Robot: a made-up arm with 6 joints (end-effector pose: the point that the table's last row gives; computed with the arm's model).
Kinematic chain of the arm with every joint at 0, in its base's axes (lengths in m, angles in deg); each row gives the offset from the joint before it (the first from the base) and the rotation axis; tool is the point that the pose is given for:
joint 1: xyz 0 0 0.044 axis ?
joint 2: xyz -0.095 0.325 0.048 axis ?
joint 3: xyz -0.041 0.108 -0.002 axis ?
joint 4: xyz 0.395 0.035 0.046 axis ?
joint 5: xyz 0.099 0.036 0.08 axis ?
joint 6: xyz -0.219 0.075 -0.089 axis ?
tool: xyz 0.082 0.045 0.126
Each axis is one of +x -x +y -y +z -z.
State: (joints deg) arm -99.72 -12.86 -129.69 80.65 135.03 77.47
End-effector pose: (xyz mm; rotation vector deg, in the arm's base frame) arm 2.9 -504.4 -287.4 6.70 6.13 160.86
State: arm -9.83 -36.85 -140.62 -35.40 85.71 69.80
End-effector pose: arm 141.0 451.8 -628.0 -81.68 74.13 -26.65
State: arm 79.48 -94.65 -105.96 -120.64 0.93 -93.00
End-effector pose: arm -261.7 454.7 537.3 10.17 -18.17 -116.48
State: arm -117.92 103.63 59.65 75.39 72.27 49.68
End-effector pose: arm -427.4 24.2 -228.3 94.09 -60.64 -73.39
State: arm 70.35 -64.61 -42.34 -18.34 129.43 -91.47
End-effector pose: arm 323.9 578.8 456.8 -127.49 77.95 20.37
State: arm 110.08 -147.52 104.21 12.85 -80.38 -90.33
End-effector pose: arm -374.8 50.9 546.3 -50.79 119.72 -82.76
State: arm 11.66 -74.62 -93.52 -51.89 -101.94 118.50
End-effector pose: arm 25.8 353.4 -391.0 91.56 5.96 -123.00
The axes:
joint 1: +x
joint 2: -y
joint 3: +x
joint 4: +z
joint 5: +y
joint 6: +z

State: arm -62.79 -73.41 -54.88 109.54 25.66 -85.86
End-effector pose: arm 135.0 74.3 -611.5 -96.90 108.49 30.14
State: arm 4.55 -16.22 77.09 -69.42 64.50 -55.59
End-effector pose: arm 344.9 175.1 27.0 43.28 153.56 -43.19
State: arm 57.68 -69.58 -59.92 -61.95 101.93 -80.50
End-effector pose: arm 273.4 597.5 403.9 -103.54 97.58 -57.72
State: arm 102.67 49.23 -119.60 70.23 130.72 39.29
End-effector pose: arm 381.2 -74.9 516.7 22.81 155.62 21.30
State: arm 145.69 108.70 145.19 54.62 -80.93 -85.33
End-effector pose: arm -275.9 -516.5 -32.3 -14.21 53.52 -64.99
